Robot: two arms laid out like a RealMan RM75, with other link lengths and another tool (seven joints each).
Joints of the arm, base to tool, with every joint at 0 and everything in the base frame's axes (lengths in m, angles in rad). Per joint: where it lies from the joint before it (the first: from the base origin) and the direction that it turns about. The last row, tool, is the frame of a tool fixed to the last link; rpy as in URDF.
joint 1: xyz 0 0 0.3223 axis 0 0 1
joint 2: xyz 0 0 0 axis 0 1 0
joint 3: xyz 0 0 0.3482 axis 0 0 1
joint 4: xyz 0 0 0 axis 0 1 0
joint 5: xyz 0 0 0.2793 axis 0 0 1
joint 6: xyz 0 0 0 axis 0 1 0
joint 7: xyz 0 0 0.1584 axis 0 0 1
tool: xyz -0.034 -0.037 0.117 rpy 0 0.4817 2.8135
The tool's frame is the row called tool.
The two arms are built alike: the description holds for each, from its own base.
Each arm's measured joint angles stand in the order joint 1, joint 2, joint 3, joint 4, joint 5, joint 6, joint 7.
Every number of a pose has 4 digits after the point.
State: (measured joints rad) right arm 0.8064 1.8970 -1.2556 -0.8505 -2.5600 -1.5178 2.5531; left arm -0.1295 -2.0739 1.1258 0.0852 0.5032 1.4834 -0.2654
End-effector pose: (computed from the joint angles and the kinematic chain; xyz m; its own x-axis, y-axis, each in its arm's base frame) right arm 0.3675 0.5874 -0.0137 -0.8715 0.4860 0.0649 0.4752 0.8046 0.3561; left arm -0.5560 0.3724 0.0190 -0.5052 -0.4366 -0.7444 -0.8571 0.1531 0.4919
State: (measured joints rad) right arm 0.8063 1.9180 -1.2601 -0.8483 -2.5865 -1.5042 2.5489; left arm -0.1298 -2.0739 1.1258 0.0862 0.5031 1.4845 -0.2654
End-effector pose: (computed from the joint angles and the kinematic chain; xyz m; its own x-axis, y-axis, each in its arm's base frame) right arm 0.3687 0.5852 -0.0242 -0.8772 0.4777 0.0475 0.4617 0.8124 0.3561; left arm -0.5554 0.3728 0.0194 -0.5063 -0.4348 -0.7447 -0.8567 0.1543 0.4923
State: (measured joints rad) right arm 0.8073 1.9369 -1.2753 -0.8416 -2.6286 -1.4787 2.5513; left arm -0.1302 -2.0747 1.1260 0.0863 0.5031 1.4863 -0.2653
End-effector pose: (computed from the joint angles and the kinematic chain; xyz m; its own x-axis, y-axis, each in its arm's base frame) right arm 0.3744 0.5850 -0.0319 -0.8845 0.4663 0.0126 0.4371 0.8192 0.3713; left arm -0.5545 0.3731 0.0191 -0.5066 -0.4333 -0.7454 -0.8567 0.1559 0.4917
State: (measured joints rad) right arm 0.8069 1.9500 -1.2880 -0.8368 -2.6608 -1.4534 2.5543; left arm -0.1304 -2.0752 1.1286 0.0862 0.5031 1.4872 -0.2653
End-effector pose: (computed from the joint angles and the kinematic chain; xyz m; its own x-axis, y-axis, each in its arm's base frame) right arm 0.3789 0.5864 -0.0366 -0.8907 0.4544 -0.0127 0.4146 0.8235 0.3872; left arm -0.5537 0.3732 0.0182 -0.5073 -0.4336 -0.7447 -0.8565 0.1587 0.4910
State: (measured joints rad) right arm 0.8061 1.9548 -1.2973 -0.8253 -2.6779 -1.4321 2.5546; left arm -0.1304 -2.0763 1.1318 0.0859 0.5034 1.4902 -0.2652
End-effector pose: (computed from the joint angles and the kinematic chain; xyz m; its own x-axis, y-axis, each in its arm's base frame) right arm 0.3846 0.5873 -0.0387 -0.8929 0.4493 -0.0286 0.4022 0.8246 0.3978; left arm -0.5521 0.3731 0.0170 -0.5083 -0.4330 -0.7444 -0.8564 0.1633 0.4898
